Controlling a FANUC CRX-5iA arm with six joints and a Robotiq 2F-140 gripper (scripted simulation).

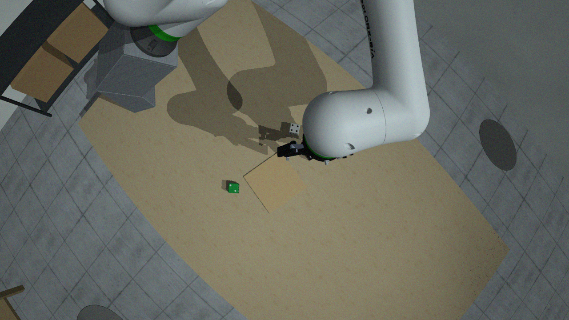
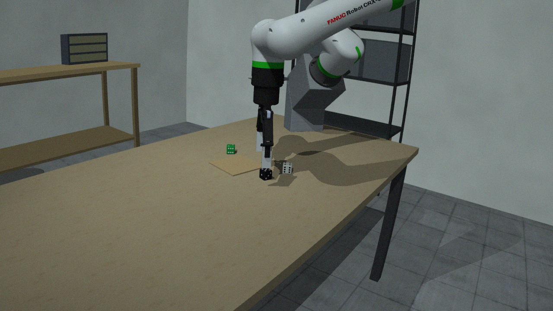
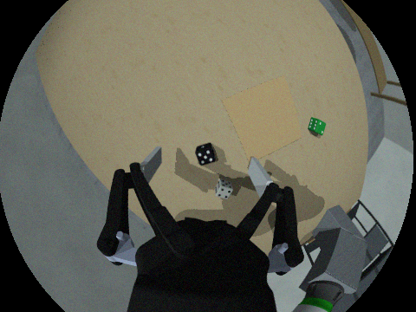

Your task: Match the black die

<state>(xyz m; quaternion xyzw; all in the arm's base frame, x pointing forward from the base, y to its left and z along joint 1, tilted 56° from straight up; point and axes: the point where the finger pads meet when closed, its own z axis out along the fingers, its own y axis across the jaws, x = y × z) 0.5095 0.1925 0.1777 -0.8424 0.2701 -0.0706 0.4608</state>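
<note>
My gripper is now 6 cm above the black die, 1 cm to the right of it and 1 cm past it. Round my hand: white die: 10 cm behind, 6 cm below, 1 cm to the right; green die: 26 cm to the right, 6 cm below, 2 cm behind; tan mat: 13 cm to the right, 7 cm below, 2 cm ahead.
</note>
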